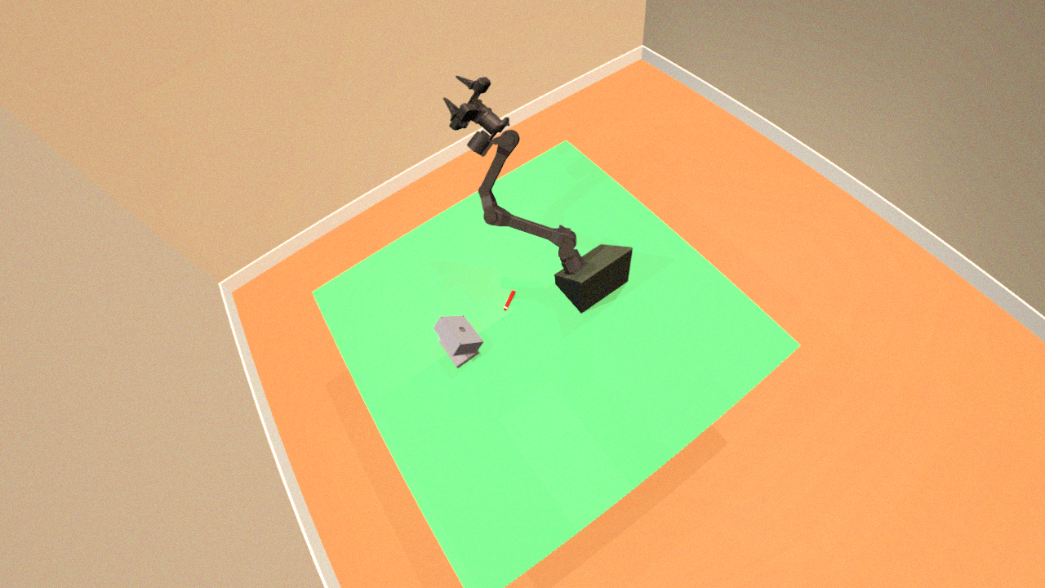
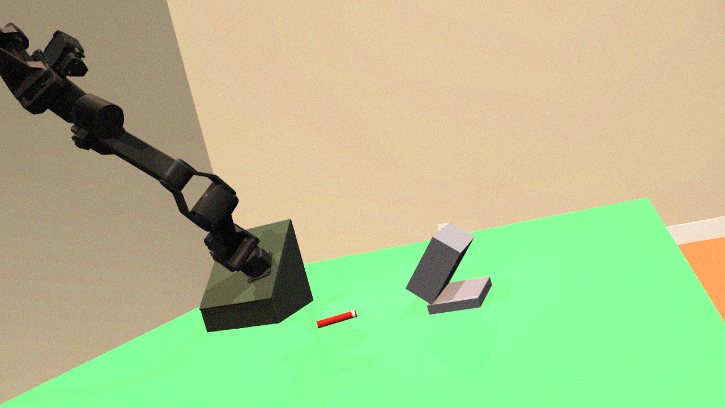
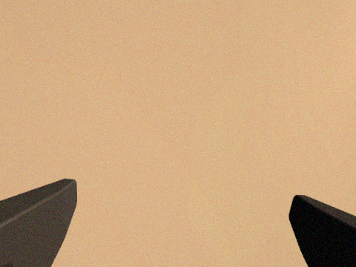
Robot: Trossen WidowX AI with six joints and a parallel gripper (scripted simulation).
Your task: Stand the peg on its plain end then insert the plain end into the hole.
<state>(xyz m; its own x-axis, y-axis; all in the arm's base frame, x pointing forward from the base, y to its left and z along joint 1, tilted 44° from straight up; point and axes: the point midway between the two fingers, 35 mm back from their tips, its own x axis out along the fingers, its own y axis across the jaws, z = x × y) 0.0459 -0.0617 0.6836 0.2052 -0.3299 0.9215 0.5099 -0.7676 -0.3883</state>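
Right now the red peg is 590 mm below my gripper tip, 420 mm to the left of it and 240 mm ahead of it. The rest, counted from my gripper tip: grey sloped panel: 520 mm below, 450 mm ahead, 420 mm to the left; then flat grey foot: 590 mm below, 470 mm ahead, 420 mm to the left.
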